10 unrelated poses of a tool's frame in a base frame.
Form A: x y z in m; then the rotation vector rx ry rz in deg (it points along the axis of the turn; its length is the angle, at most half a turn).
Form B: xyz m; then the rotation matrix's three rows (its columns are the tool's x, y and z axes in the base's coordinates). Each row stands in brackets. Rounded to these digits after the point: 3 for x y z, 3 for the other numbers.
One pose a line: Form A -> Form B
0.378, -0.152, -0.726, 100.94, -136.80, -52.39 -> [0.378, -0.152, -0.726], [[-0.356, -0.862, -0.362], [-0.883, 0.183, 0.432], [-0.306, 0.474, -0.826]]
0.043, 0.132, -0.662, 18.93, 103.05, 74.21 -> [0.043, 0.132, -0.662], [[-0.586, -0.261, 0.767], [0.645, 0.423, 0.636], [-0.491, 0.868, -0.080]]
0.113, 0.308, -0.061, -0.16, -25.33, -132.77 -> [0.113, 0.308, -0.061], [[-0.709, 0.693, -0.130], [-0.692, -0.649, 0.315], [0.134, 0.314, 0.940]]
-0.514, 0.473, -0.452, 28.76, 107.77, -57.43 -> [-0.514, 0.473, -0.452], [[-0.497, 0.684, 0.534], [-0.062, 0.586, -0.808], [-0.866, -0.435, -0.249]]
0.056, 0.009, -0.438, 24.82, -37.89, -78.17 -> [0.056, 0.009, -0.438], [[0.070, 0.749, -0.659], [-0.981, 0.171, 0.090], [0.180, 0.640, 0.747]]
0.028, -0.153, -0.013, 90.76, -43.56, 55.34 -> [0.028, -0.153, -0.013], [[0.466, -0.863, 0.197], [0.011, -0.216, -0.976], [0.885, 0.457, -0.091]]
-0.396, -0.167, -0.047, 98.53, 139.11, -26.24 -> [-0.396, -0.167, -0.047], [[-0.342, 0.937, -0.067], [0.898, 0.304, -0.319], [-0.279, -0.170, -0.945]]
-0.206, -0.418, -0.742, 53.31, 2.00, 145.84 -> [-0.206, -0.418, -0.742], [[-0.684, -0.384, 0.621], [0.401, -0.908, -0.120], [0.610, 0.167, 0.775]]
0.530, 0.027, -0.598, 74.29, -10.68, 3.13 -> [0.530, 0.027, -0.598], [[0.984, -0.145, -0.107], [-0.064, 0.272, -0.960], [0.168, 0.951, 0.258]]
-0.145, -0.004, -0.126, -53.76, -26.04, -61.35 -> [-0.145, -0.004, -0.126], [[0.440, 0.891, 0.112], [-0.538, 0.162, 0.827], [0.719, -0.425, 0.550]]
